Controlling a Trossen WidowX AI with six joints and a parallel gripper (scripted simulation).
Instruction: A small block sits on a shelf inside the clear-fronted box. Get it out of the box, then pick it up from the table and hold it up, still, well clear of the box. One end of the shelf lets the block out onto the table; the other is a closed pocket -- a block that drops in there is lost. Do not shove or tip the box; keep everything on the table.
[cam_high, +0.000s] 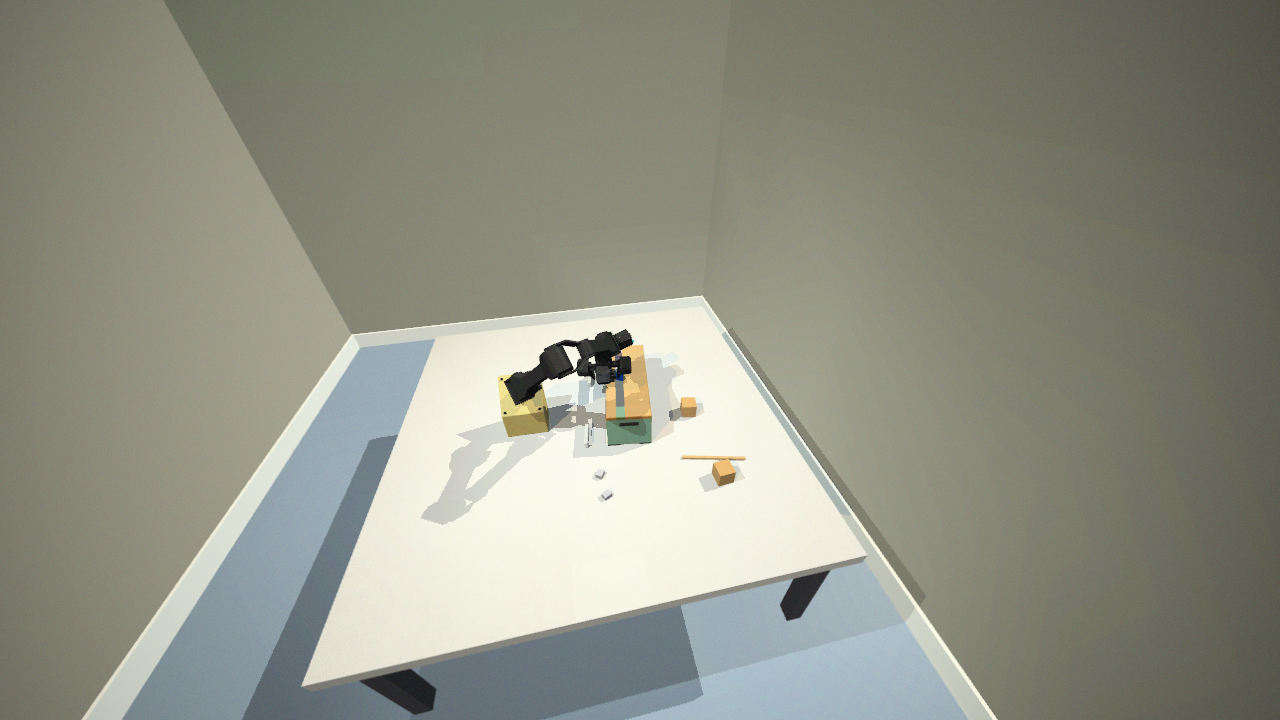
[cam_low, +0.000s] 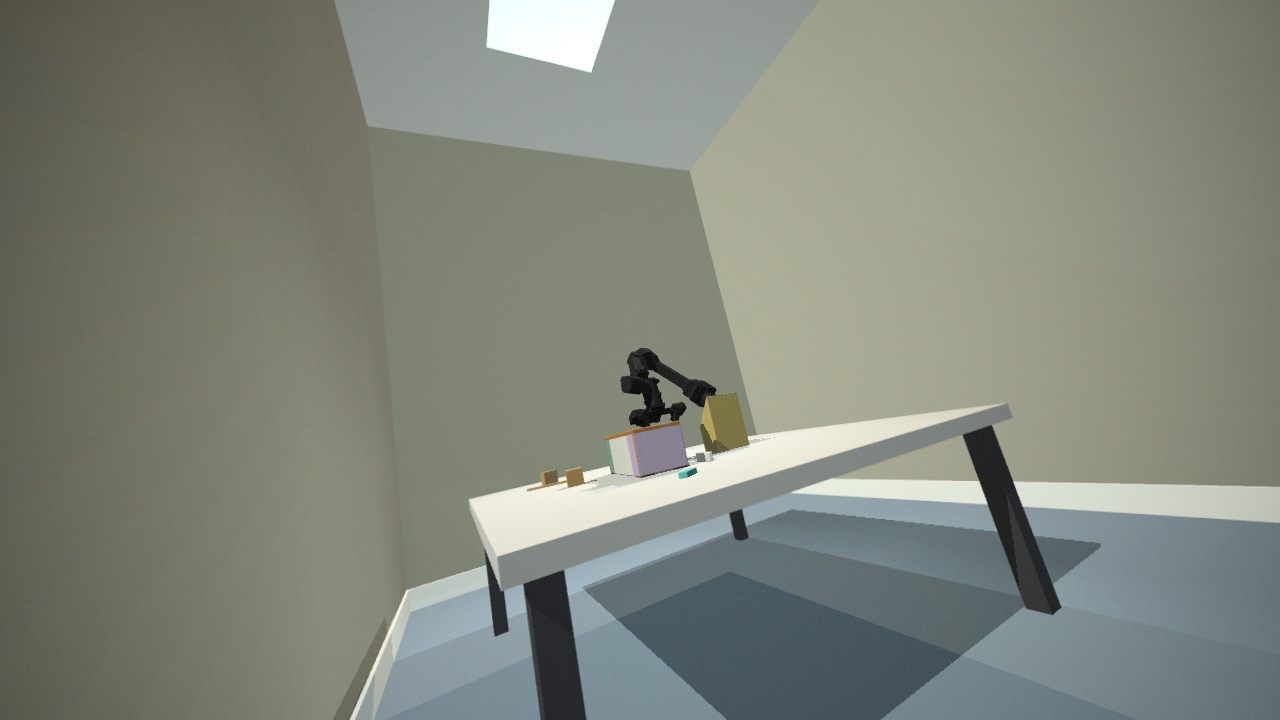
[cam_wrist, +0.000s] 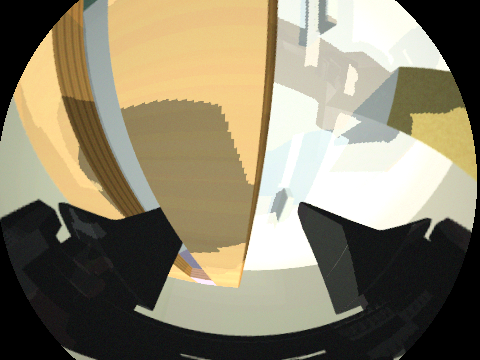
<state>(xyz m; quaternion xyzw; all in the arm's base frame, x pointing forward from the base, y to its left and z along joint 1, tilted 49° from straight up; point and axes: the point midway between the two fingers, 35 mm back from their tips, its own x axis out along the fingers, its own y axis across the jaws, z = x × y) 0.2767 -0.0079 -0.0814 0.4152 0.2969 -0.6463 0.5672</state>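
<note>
Now: the small blue block 6 cm ahead of my gripper tip and 1 cm to the left of it. Also, from my gripper tip: teal piece 31 cm to the left, 15 cm ahead, 8 cm below; thin wooden stick 37 cm to the right, 28 cm ahead, 9 cm below; box 6 cm to the right, 3 cm below, 3 cm ahead.
</note>
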